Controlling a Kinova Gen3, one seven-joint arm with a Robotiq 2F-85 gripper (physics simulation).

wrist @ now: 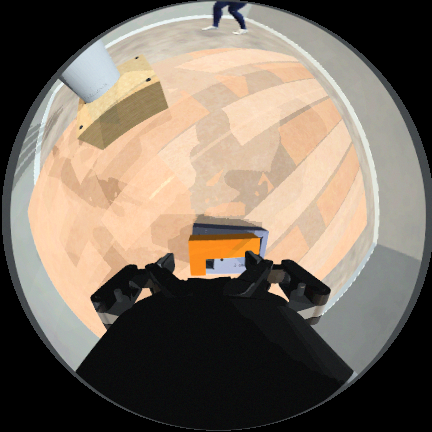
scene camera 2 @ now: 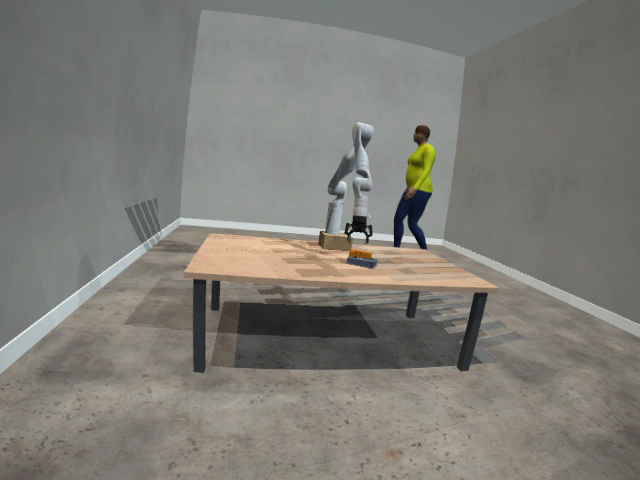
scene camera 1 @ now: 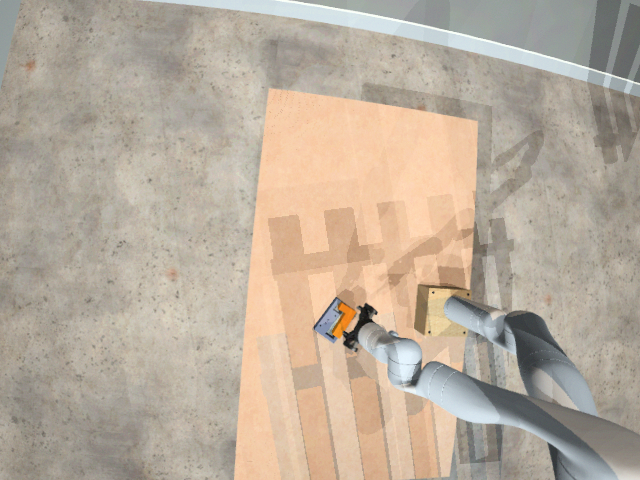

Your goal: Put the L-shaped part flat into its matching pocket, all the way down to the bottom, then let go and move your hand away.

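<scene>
The orange L-shaped part lies on the blue-grey pocket block, along one long side of it. In the second scene view it stands clearly above the block's rim. In the wrist view a dark gap shows inside the corner of the L. Whether any of its underside is within the pocket, or slightly tilted, cannot be told. My gripper is open and empty, above the part and apart from it. One fingertip overlaps the part in the wrist view.
The block stands on a wooden table. The arm's wooden base box stands near the table's far edge. A person in a yellow top stands beyond the table. Shadows cross the table top.
</scene>
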